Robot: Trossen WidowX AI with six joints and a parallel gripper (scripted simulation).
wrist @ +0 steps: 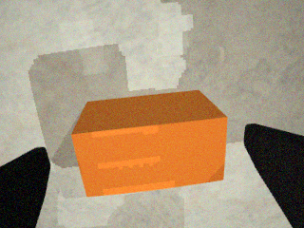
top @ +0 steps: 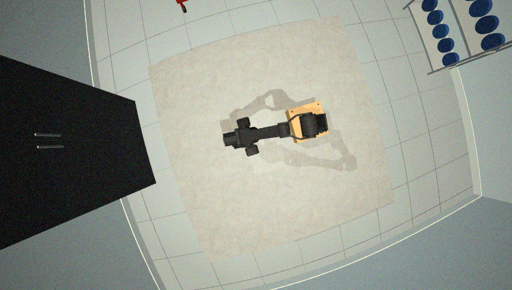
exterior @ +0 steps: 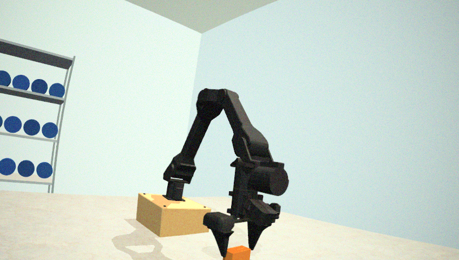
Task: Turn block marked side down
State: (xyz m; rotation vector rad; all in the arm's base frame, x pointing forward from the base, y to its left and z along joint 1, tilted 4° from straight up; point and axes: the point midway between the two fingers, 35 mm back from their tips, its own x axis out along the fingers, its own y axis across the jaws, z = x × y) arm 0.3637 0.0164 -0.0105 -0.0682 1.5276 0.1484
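The orange block lies 1 cm below my gripper tip and 1 cm behind it.
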